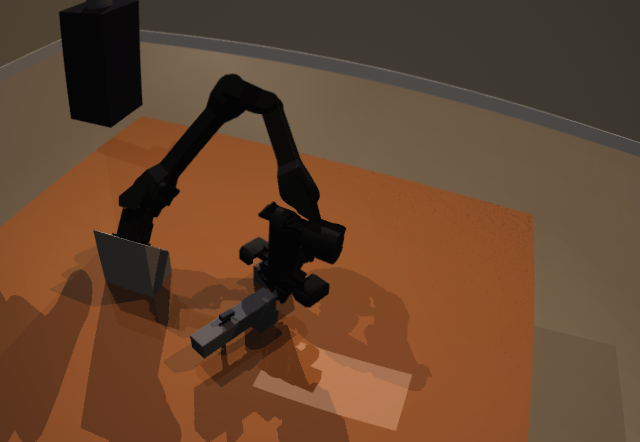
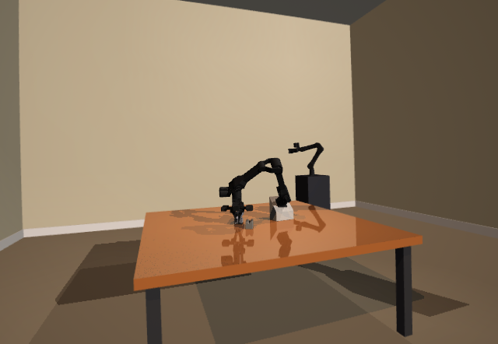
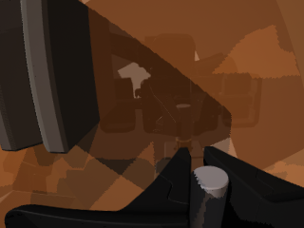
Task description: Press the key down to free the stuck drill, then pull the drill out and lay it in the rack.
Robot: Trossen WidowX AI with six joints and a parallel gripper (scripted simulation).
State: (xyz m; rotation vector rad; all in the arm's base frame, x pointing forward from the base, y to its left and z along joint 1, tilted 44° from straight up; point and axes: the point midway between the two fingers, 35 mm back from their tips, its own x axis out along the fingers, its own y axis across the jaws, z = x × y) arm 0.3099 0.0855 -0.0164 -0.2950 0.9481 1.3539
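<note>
Now: the drill 50 mm to the right of my gripper tip, 30 mm above it and 20 mm behind it. From my gripper tip the other things lie so: grey housing: 110 mm to the right, 50 mm behind, 20 mm above; rack: 70 mm to the left, 50 mm behind; dark key: 130 mm to the right, 60 mm behind, 30 mm above.
</note>
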